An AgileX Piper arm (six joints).
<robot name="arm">
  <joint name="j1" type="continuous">
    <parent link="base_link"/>
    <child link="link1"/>
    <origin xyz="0 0 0.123"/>
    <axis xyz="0 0 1"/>
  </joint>
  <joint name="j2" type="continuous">
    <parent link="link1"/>
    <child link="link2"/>
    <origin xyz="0 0 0"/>
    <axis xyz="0 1 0"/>
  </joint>
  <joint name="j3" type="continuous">
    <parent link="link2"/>
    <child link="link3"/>
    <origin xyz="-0.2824 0 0.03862"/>
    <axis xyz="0 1 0"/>
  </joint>
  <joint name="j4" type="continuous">
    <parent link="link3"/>
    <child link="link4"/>
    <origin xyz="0.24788 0 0.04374"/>
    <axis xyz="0.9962 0 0.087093"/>
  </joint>
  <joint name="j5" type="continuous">
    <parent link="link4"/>
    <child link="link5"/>
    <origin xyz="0 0 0"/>
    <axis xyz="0 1 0"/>
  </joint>
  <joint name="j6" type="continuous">
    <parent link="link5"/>
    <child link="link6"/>
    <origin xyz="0.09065 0 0.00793"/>
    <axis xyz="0.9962 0 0.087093"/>
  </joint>
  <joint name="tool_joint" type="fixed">
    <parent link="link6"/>
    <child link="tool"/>
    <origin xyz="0 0 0" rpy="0 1.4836 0"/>
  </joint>
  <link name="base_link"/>
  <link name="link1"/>
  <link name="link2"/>
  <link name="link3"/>
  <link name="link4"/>
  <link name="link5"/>
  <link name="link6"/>
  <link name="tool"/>
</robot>
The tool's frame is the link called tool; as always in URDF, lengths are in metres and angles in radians. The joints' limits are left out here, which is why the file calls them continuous.
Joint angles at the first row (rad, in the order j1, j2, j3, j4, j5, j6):
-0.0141 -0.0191 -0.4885 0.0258 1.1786 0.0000
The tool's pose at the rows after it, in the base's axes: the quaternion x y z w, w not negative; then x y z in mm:
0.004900 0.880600 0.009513 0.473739 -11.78 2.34 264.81
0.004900 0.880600 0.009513 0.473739 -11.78 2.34 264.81
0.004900 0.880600 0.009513 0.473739 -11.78 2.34 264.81
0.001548 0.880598 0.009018 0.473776 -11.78 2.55 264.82
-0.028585 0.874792 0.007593 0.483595 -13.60 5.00 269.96
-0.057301 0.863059 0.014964 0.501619 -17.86 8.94 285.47
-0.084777 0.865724 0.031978 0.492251 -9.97 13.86 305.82
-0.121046 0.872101 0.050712 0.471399 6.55 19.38 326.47
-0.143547 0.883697 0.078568 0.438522 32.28 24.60 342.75
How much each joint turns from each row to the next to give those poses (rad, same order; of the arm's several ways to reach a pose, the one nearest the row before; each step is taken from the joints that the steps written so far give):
0.0000 0.0000 0.0000 0.0001 0.0000 0.0000
0.0000 0.0000 0.0000 0.0000 0.0000 0.0000
0.0000 0.0000 0.0000 0.0000 0.0000 0.0000
0.0000 0.0000 0.0000 0.0024 0.0000 -0.0073
0.0000 0.0000 -0.0177 0.0290 -0.0035 -0.0650
0.0000 0.0169 -0.0564 0.0463 0.0007 -0.0590
0.0000 0.0963 -0.0693 0.0605 0.0000 -0.0564
0.0000 0.1294 -0.0718 0.0699 0.0000 -0.0794
0.0001 0.1520 -0.0638 0.0691 -0.0016 -0.0551

